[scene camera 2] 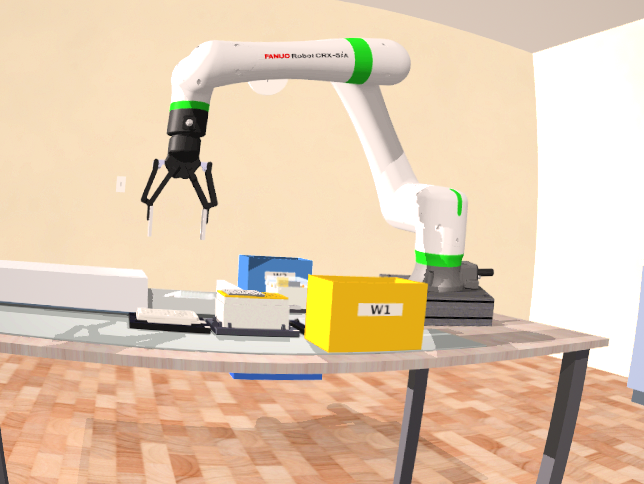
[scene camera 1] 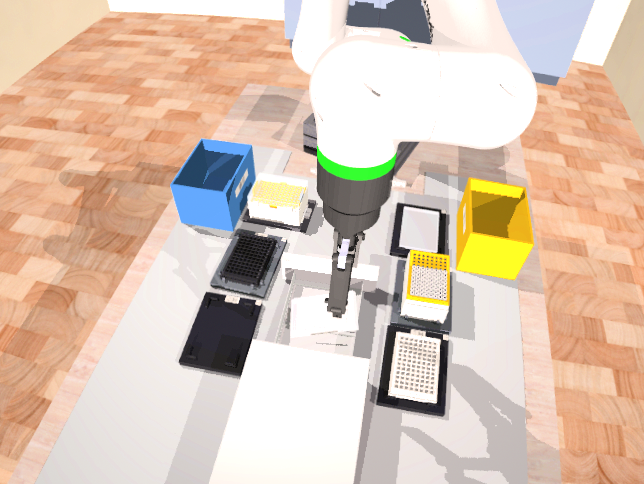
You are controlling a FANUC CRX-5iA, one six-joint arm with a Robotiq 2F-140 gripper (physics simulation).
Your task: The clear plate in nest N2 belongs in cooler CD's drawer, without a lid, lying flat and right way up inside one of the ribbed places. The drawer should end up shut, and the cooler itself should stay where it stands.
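Frame: origin at the arm's base, x right, y ahead, z up, level; metres.
Where they show: gripper, fingertip midpoint: (scene camera 2: 175, 238); arm's base at its link origin: (scene camera 2: 436, 285).
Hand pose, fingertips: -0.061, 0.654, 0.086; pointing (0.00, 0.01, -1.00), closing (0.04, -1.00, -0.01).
Note:
Each offset is from my fingertips to the top centre of the thing, as dx, dy, dz. "spot": to the spot under its first point.
The white cooler (scene camera 1: 296, 416) (scene camera 2: 78, 286) stands at the near end in scene camera 1 and at the left in scene camera 2. Its drawer @(spot: +0.107, -0.119, -0.109) (scene camera 1: 301, 266) is pulled out towards the robot base. A clear, whitish plate @(+0.040, -0.037, -0.109) (scene camera 1: 312, 315) (scene camera 2: 190, 294) is in the drawer area; it looks askew and tilted rather than flat. The ribs and its exact seating cannot be made out. My gripper (scene camera 1: 339, 291) (scene camera 2: 175, 237) is open and empty, high above the drawer area, and hides part of the plate in scene camera 1. Nest labels are unreadable; one black nest @(+0.224, +0.037, -0.149) (scene camera 1: 221, 333) is empty.
A blue bin @(+0.372, -0.309, -0.047) (scene camera 1: 205, 208) (scene camera 2: 252, 270) and yellow bin W1 @(-0.276, -0.331, -0.047) (scene camera 1: 491, 255) (scene camera 2: 364, 333) stand at opposite sides. Beside the drawer are a black rack @(+0.231, -0.143, -0.141) (scene camera 1: 248, 258), a yellow-topped box @(+0.216, -0.312, -0.090) (scene camera 1: 278, 200), a yellow-rimmed tip box @(-0.146, -0.149, -0.090) (scene camera 1: 427, 283) (scene camera 2: 252, 312), a white plate @(-0.149, +0.022, -0.141) (scene camera 1: 414, 366) (scene camera 2: 166, 315) and a pale plate @(-0.119, -0.328, -0.147) (scene camera 1: 419, 228).

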